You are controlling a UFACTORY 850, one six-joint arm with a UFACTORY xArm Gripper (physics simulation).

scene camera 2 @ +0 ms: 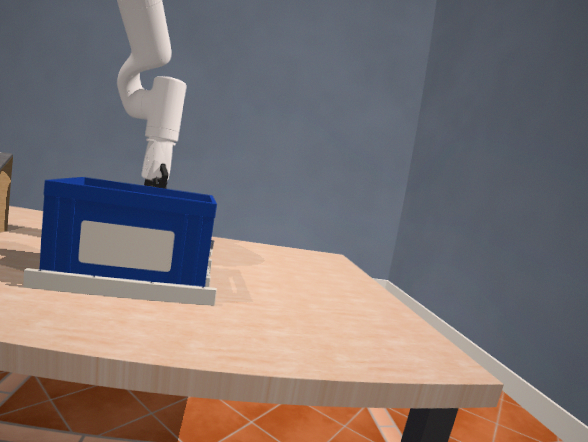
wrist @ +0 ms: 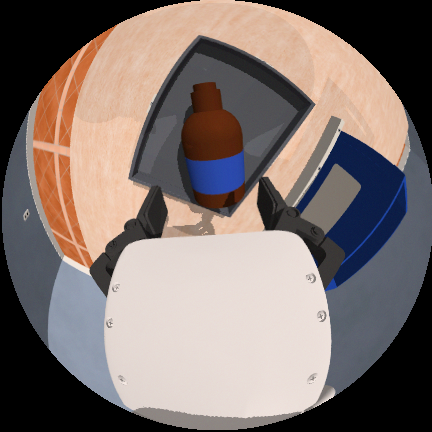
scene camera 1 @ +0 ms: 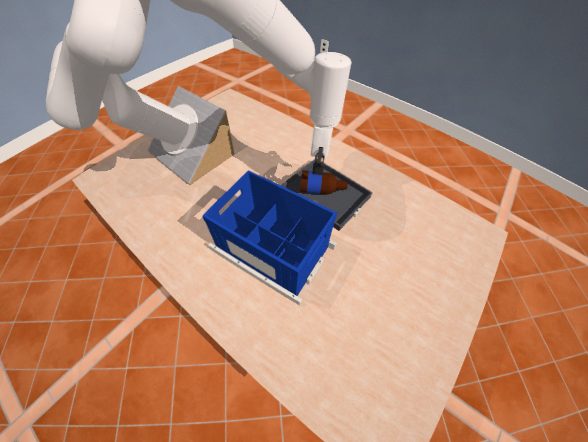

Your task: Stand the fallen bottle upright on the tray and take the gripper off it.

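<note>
The brown bottle (scene camera 1: 324, 184) (wrist: 213, 135) with a blue label lies on its side in the dark grey tray (scene camera 1: 336, 204) (wrist: 250, 100). Its neck points right in scene camera 1 and away from the gripper in the wrist view. My gripper (scene camera 1: 318, 169) (scene camera 2: 156, 184) (wrist: 209, 193) is open, with nothing held. It is over the base end of the bottle, and in the wrist view its fingers stand to either side of that end with gaps. Whether they are above or level with the bottle is hard to tell. The crate hides the bottle and tray in scene camera 2.
A blue crate (scene camera 1: 287, 276) (scene camera 2: 195, 240) (wrist: 375, 175) with dividers stands close beside the tray. Pale strips (scene camera 1: 255, 274) (scene camera 2: 120, 287) (wrist: 313, 160) run along its foot. The arm's grey wedge base (scene camera 1: 206, 120) stands at the back left in scene camera 1.
</note>
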